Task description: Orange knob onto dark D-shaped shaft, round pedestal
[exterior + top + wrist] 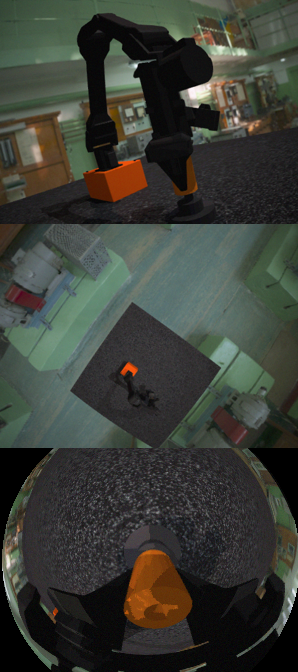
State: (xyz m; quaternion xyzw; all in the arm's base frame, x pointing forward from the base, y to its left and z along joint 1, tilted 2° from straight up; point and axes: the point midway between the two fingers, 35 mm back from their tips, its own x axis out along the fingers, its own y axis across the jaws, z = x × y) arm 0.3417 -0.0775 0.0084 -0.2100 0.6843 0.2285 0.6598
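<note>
Now: gripper tip 2 cm below the orange knob. Also, from my gripper tip: dark shaft pedestal 4 cm below.
</note>
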